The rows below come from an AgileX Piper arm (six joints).
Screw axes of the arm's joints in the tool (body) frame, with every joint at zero. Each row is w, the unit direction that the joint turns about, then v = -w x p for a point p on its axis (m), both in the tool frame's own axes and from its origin. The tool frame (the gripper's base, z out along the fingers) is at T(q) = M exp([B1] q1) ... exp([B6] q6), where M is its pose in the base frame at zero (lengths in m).
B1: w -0.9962 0 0.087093 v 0.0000 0.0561 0.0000
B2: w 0 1 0 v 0.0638 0.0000 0.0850
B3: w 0 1 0 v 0.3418 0.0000 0.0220
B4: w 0 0 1 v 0.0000 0.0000 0.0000
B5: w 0 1 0 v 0.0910 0.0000 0.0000
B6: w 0 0 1 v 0.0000 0.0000 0.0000
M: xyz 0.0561 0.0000 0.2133 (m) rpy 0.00 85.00 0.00 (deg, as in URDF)
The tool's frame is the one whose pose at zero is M.
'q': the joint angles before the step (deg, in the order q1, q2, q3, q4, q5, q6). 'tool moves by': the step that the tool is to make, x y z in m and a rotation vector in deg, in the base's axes. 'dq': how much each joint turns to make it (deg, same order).
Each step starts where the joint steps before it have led.
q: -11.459, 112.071, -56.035, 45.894, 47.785, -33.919
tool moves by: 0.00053, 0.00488, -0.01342, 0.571, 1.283, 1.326
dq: 0.802, 2.463, 0.000, 0.859, -0.344, -1.604
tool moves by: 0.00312, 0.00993, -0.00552, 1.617, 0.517, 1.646
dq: 1.489, 1.605, -0.746, 1.604, 0.917, -1.260
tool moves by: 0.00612, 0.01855, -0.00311, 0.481, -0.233, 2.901
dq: 3.267, 1.375, -1.488, 0.746, 0.113, -0.230
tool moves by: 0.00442, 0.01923, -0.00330, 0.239, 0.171, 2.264
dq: 3.323, 1.260, -1.320, 0.572, -0.170, 0.631
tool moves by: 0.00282, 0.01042, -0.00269, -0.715, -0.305, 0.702
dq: 1.949, 0.688, -0.686, 0.058, -1.205, 0.801
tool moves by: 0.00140, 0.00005, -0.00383, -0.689, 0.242, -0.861
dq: 0.170, 0.629, -0.171, -0.115, -1.030, 0.802
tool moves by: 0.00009, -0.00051, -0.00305, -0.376, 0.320, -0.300
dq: 0.001, 0.460, 0.000, -0.171, -0.460, 0.286
